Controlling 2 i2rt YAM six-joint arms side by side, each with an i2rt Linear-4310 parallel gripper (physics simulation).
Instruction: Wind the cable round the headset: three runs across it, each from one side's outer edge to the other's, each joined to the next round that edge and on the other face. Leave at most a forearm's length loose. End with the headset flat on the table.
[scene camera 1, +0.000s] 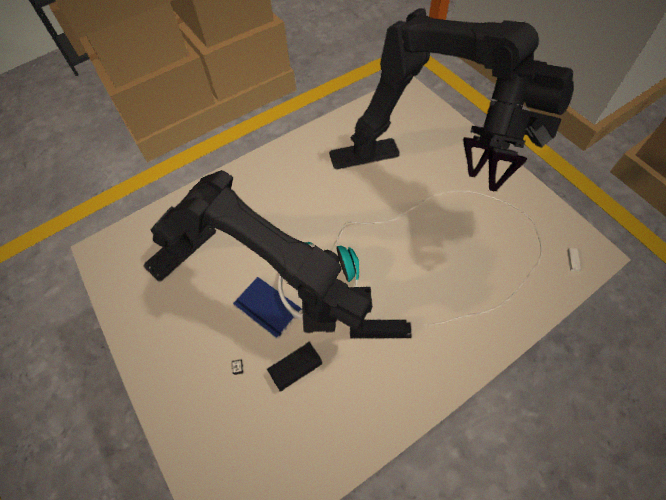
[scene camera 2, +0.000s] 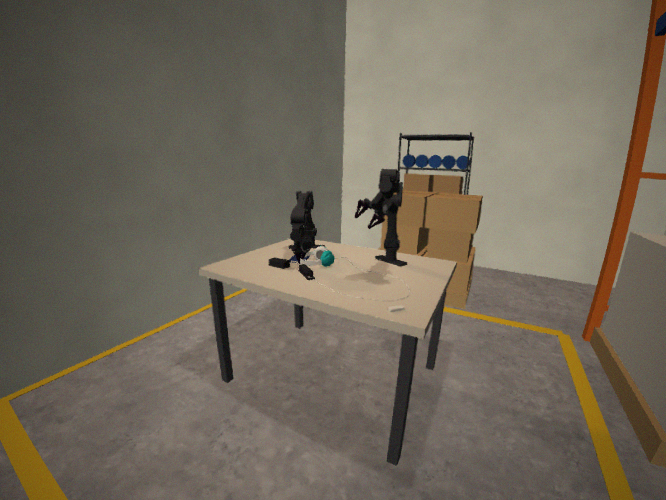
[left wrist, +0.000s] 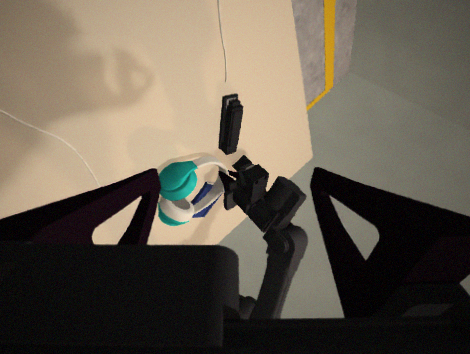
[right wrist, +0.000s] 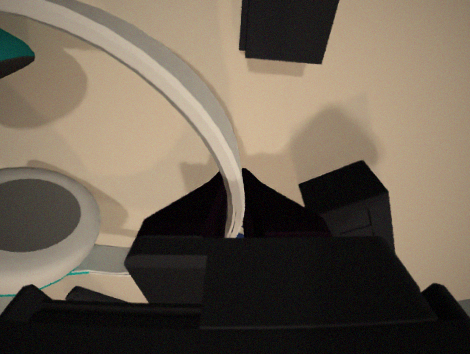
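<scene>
The headset, with teal and white ear cups and a white headband, is on the table, its band partly over a blue book. The thin white cable runs from near the cups in a wide loop on the table and reaches towards a slim black object; no turn of it shows across the headset. My right gripper is shut on the headband; its fingers are hidden in scene camera 1. My left gripper is open and empty, high above the table, away from the headset.
The blue book lies beside the band. The slim black object and a black box lie close to my right gripper. A small black-and-white piece and a white block lie farther out.
</scene>
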